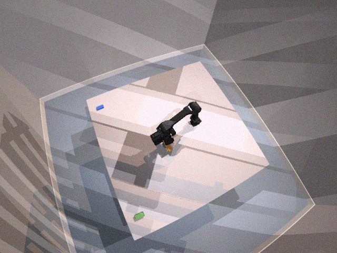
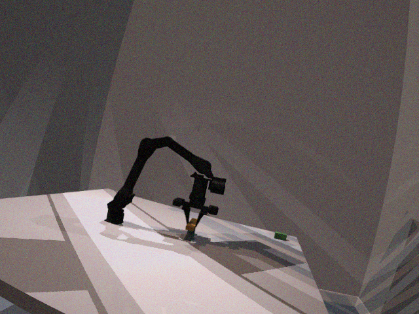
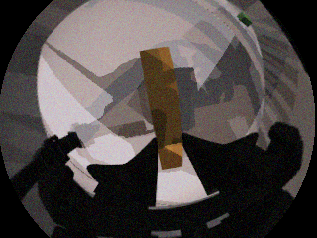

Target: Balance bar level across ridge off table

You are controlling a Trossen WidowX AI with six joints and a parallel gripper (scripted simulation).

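Right now my gripper tip is 30 mm to the right of the orange bar. Round my gripper tip: blue block (550 mm to the right, 410 mm ahead, 60 mm below); green block (450 mm to the left, 410 mm ahead, 50 mm below).
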